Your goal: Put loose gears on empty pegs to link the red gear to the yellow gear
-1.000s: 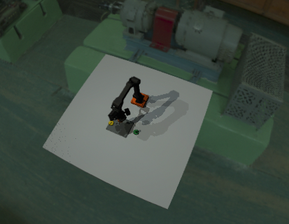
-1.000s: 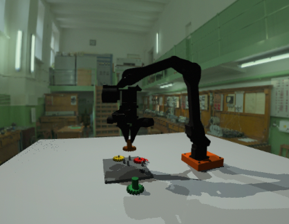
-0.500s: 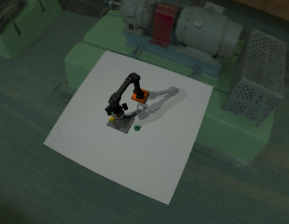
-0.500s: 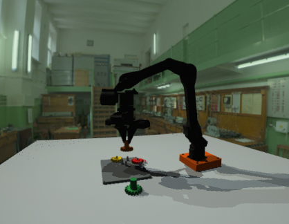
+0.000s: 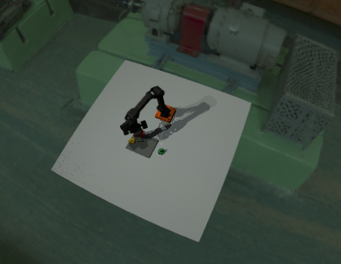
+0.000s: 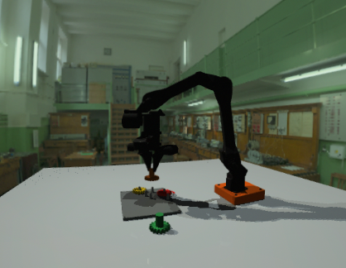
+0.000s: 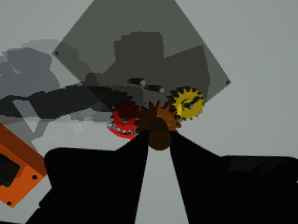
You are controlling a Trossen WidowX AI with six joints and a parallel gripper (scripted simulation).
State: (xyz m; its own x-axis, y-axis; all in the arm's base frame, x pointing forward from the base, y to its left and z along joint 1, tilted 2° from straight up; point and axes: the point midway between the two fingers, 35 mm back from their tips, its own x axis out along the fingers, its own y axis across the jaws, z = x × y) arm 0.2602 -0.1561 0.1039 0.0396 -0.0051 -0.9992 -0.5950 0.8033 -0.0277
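Right now the yellow gear is 7 cm below my gripper tip, 4 cm ahead of it and 3 cm to the right of it. Also, from my gripper tip: orange gear 1 cm below; green gear 22 cm to the left, 7 cm below, 6 cm ahead; red gear 8 cm below, 4 cm behind, 3 cm to the left.
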